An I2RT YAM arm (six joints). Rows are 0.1 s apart.
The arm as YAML. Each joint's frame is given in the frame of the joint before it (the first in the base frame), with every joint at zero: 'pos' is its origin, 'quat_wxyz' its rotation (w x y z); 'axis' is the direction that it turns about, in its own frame. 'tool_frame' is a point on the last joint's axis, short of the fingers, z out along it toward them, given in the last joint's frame.
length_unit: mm
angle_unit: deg
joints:
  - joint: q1
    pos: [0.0, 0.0, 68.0]
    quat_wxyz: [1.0, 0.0, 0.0, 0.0]
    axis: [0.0, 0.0, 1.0]
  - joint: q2
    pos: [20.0, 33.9, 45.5]
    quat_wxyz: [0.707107, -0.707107, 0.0, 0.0]
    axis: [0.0, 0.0, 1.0]
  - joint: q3
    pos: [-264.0, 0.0, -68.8]
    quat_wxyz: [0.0, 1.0, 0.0, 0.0]
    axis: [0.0, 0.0, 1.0]
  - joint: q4
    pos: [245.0, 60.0, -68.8]
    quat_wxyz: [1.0, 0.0, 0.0, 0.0]
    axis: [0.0, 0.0, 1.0]
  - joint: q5
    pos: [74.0, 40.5, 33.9]
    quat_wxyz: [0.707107, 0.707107, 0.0, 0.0]
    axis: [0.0, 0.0, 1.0]
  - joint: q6
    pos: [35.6, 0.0, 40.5]
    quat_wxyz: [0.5, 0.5, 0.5, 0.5]
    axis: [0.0, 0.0, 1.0]
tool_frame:
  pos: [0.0, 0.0, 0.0]
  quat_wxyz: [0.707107, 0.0, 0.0, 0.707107]
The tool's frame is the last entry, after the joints.
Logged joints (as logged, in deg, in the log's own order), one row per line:
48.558 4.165 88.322 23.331 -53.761 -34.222
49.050 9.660 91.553 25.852 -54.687 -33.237
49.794 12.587 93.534 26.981 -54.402 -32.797
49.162 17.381 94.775 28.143 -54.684 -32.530
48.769 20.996 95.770 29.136 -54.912 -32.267
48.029 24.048 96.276 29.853 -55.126 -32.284
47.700 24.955 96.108 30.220 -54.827 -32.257
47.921 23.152 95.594 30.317 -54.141 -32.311
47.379 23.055 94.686 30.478 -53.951 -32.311
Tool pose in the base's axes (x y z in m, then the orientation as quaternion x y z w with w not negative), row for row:
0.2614 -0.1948 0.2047 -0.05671 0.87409 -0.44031 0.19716
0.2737 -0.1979 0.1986 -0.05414 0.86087 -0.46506 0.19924
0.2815 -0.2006 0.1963 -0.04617 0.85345 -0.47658 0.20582
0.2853 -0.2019 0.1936 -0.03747 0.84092 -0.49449 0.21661
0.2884 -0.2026 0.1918 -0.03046 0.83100 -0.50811 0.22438
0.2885 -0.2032 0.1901 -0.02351 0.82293 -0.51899 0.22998
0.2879 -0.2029 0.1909 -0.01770 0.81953 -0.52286 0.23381
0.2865 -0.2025 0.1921 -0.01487 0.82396 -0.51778 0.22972
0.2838 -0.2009 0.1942 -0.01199 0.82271 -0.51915 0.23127
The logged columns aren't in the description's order. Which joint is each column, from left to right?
Columns, left to right: q3, q4, q2, q5, q6, q1.
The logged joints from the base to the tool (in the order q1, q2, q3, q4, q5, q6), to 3 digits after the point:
-34.222 88.322 48.558 4.165 23.331 -53.761
-33.237 91.553 49.050 9.660 25.852 -54.687
-32.797 93.534 49.794 12.587 26.981 -54.402
-32.530 94.775 49.162 17.381 28.143 -54.684
-32.267 95.770 48.769 20.996 29.136 -54.912
-32.284 96.276 48.029 24.048 29.853 -55.126
-32.257 96.108 47.700 24.955 30.220 -54.827
-32.311 95.594 47.921 23.152 30.317 -54.141
-32.311 94.686 47.379 23.055 30.478 -53.951

